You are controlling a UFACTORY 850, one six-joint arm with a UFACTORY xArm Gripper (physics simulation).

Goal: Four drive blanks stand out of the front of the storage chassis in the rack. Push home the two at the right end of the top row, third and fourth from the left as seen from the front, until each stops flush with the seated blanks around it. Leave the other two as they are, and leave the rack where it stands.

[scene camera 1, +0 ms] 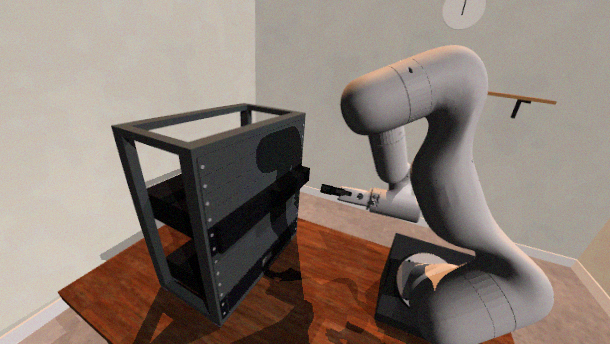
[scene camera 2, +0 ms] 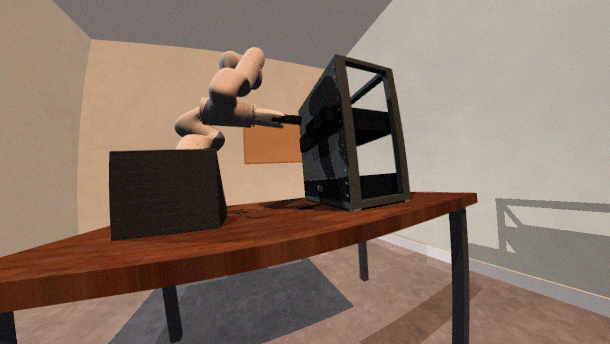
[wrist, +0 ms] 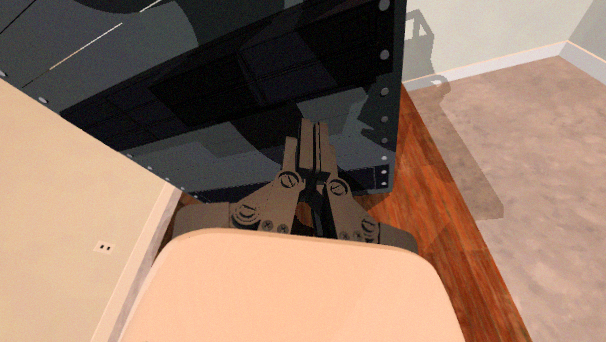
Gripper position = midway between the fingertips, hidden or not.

Observation:
In view: my gripper (wrist: 308,137) and a dark rack (scene camera 1: 238,195).
The dark rack shows as well in scene camera 2 (scene camera 2: 331,130) and in the wrist view (wrist: 205,102).

